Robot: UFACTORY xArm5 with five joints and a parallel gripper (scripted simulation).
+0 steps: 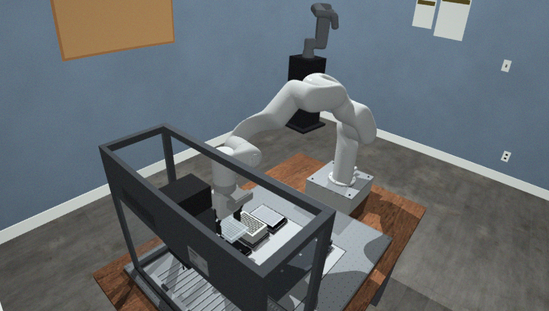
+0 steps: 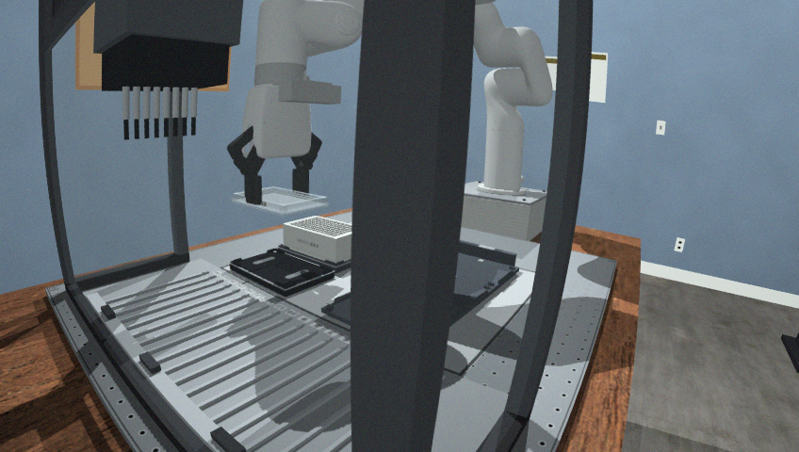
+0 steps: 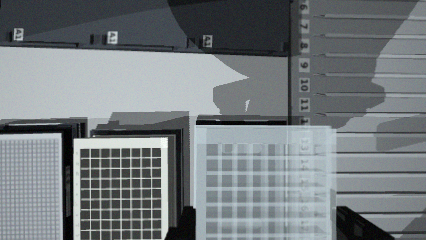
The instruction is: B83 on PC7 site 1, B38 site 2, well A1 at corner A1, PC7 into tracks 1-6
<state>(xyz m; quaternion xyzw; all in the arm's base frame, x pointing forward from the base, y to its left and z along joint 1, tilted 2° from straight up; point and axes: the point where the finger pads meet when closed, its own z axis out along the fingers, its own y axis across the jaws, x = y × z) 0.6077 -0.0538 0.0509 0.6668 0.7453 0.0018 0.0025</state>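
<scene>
Right now the dark plate carrier PC7 is 20 cm to the left of my hand, 13 cm behind it and 11 cm below it. Round my hand: dark frame post: 43 cm to the left, 24 cm ahead, 12 cm above.
</scene>
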